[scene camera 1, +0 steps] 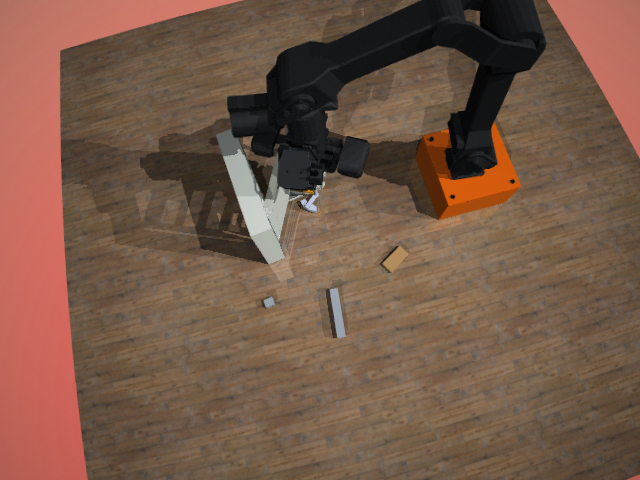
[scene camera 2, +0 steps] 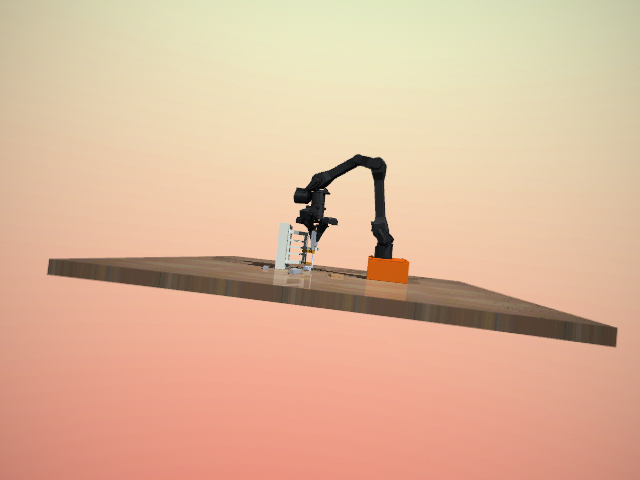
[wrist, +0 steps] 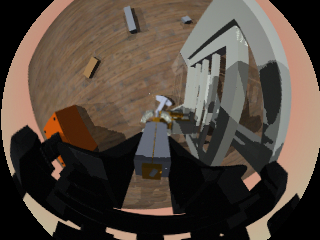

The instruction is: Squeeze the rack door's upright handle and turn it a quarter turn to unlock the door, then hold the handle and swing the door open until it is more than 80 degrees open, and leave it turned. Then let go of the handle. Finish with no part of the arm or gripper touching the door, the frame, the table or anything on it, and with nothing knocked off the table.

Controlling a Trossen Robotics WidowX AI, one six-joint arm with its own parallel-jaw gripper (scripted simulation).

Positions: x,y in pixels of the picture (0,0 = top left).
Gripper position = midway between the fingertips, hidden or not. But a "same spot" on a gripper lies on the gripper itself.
my gripper: scene camera 1; scene camera 2 314,241; wrist
same spot on my gripper: [wrist: 98,180] = [scene camera 1: 322,161]
